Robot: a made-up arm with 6 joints.
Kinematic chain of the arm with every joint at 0, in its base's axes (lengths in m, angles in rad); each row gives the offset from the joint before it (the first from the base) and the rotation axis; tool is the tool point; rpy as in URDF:
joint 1: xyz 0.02 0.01 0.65 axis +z
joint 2: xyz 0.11 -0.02 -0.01 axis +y
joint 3: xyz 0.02 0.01 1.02 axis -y
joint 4: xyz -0.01 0 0.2 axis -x
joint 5: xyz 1.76 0.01 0 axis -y
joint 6: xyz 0.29 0.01 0 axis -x
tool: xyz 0.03 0 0.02 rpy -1.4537 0.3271 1.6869
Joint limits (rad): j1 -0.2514..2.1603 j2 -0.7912..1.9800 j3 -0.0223..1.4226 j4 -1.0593..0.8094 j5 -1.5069..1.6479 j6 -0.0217..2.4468
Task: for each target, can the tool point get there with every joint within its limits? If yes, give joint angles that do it. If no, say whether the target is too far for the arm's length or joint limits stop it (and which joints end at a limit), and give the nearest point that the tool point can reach.
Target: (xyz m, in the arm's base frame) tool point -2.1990 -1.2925 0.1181
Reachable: no: joint limits stop it (at a limit: joint 2, joint 3, joint 5) | nearest point -1.7383 -1.0221 2.4254 | short by 2.368 m
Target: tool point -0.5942 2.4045 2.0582
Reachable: yes | joints 1.8489 0.4559 0.4732 -0.3417 1.0823 1.7085
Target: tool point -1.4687 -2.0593 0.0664
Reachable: no: joint limits stop it (at a limit: joint 2, joint 3, joint 5) | nearest point -1.1706 -1.6450 2.4254 | short by 2.414 m
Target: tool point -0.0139 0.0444 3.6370
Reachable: yes | joints 1.3648 -0.3888 0.9788 -0.2814 -0.2990 0.5133
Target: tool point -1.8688 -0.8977 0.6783
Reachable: no: joint limits stop it (at a limit: joint 2, joint 3, joint 5) | nearest point -1.8175 -0.8731 2.4254 | short by 1.748 m
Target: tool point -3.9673 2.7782 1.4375
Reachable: no: too far | nearest point -1.8514 2.4553 1.1761 | short by 2.156 m
